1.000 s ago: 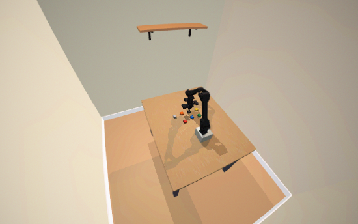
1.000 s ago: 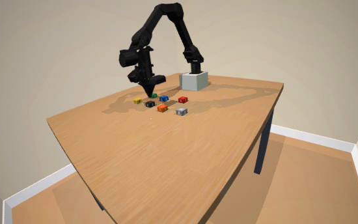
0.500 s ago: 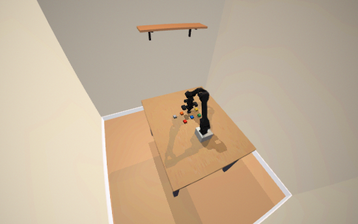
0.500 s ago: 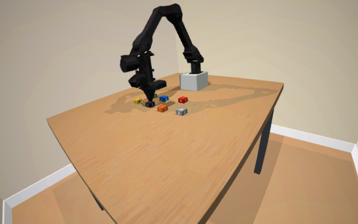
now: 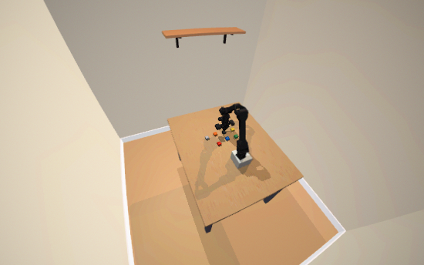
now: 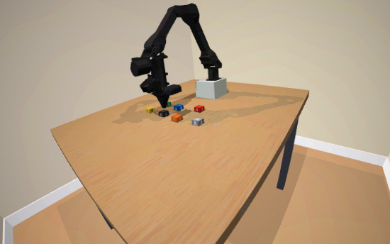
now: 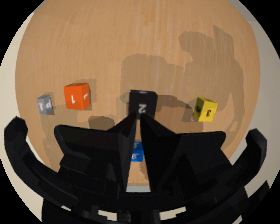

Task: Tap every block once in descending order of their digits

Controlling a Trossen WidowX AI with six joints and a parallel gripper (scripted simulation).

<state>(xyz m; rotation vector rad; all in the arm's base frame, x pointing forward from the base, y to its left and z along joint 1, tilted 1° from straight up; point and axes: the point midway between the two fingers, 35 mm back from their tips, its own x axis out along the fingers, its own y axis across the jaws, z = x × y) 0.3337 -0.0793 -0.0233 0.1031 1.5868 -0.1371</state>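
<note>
The black block is 10 mm to the right of my gripper tip and 20 mm below it. The rest, counted from my gripper tip: yellow block: 10 mm behind, 100 mm to the right, 20 mm below; blue block: 80 mm behind, 10 mm to the left, 20 mm below; orange block: 30 mm ahead, 80 mm to the left, 20 mm below.
</note>
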